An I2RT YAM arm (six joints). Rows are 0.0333 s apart.
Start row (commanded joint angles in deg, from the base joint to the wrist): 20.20 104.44 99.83 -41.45 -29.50 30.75
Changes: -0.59 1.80 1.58 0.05 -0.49 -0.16; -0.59 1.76 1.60 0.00 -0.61 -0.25; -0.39 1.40 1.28 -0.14 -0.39 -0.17; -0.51 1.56 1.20 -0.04 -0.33 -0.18; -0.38 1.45 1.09 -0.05 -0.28 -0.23; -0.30 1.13 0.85 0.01 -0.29 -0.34; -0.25 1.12 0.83 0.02 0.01 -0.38; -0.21 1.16 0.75 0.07 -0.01 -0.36; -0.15 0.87 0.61 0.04 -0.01 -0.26; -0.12 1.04 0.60 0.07 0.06 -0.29; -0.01 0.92 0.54 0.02 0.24 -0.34; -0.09 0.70 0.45 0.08 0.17 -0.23; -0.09 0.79 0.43 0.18 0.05 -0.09; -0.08 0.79 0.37 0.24 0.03 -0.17; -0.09 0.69 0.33 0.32 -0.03 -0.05; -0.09 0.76 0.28 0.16 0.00 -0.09; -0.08 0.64 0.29 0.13 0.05 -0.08; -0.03 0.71 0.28 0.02 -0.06 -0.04; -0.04 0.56 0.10 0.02 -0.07 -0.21; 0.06 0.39 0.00 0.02 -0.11 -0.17; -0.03 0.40 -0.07 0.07 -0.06 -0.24
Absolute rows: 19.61 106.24 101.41 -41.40 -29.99 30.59; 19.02 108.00 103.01 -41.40 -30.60 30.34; 18.63 109.40 104.29 -41.54 -30.99 30.17; 18.12 110.96 105.49 -41.58 -31.32 29.99; 17.74 112.41 106.58 -41.63 -31.60 29.76; 17.44 113.54 107.43 -41.62 -31.89 29.42; 17.19 114.66 108.26 -41.60 -31.88 29.04; 16.98 115.82 109.01 -41.53 -31.89 28.68; 16.83 116.69 109.62 -41.49 -31.90 28.42; 16.71 117.73 110.22 -41.42 -31.84 28.13; 16.70 118.65 110.76 -41.40 -31.60 27.79; 16.61 119.35 111.21 -41.32 -31.43 27.56; 16.52 120.14 111.64 -41.14 -31.38 27.47; 16.44 120.93 112.01 -40.90 -31.35 27.30; 16.35 121.62 112.34 -40.58 -31.38 27.25; 16.26 122.38 112.62 -40.42 -31.38 27.16; 16.18 123.02 112.91 -40.29 -31.33 27.08; 16.15 123.73 113.19 -40.27 -31.39 27.04; 16.11 124.29 113.29 -40.25 -31.46 26.83; 16.17 124.68 113.29 -40.23 -31.57 26.66; 16.14 125.08 113.22 -40.16 -31.63 26.42
